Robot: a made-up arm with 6 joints.
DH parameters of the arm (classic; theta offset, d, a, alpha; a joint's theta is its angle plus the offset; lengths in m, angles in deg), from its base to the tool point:
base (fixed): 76.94 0 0.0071 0
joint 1: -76.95 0.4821 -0.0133 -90
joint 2: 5.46 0 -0.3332 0
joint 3: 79.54 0.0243 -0.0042 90
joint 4: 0 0.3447 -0.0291 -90
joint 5: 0 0.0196 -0.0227 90
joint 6: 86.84 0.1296 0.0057 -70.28
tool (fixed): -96.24 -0.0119 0 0
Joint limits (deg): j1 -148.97..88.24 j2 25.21..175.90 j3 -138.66..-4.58 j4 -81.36..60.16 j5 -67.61..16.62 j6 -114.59..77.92
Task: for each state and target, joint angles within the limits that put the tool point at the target. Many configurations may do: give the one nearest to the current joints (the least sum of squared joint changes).
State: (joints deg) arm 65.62 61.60 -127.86 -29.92 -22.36 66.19
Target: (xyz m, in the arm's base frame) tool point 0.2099 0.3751 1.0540
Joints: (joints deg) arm 47.51 89.51 -108.18 -30.71 -15.63 65.49
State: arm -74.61 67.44 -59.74 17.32 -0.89 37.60
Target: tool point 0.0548 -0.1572 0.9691
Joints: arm -83.02 42.12 -59.61 21.15 -4.41 37.42
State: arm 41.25 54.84 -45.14 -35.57 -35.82 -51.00
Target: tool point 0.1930 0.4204 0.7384
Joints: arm 52.68 86.92 -61.39 -35.61 -33.60 -50.86
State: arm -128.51 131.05 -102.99 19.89 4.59 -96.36
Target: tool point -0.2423 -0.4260 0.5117
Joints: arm -122.60 107.36 -64.14 19.56 16.62 -94.94
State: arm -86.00 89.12 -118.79 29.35 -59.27 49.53
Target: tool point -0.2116 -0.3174 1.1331
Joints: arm -119.77 104.33 -132.35 35.52 -42.08 48.45
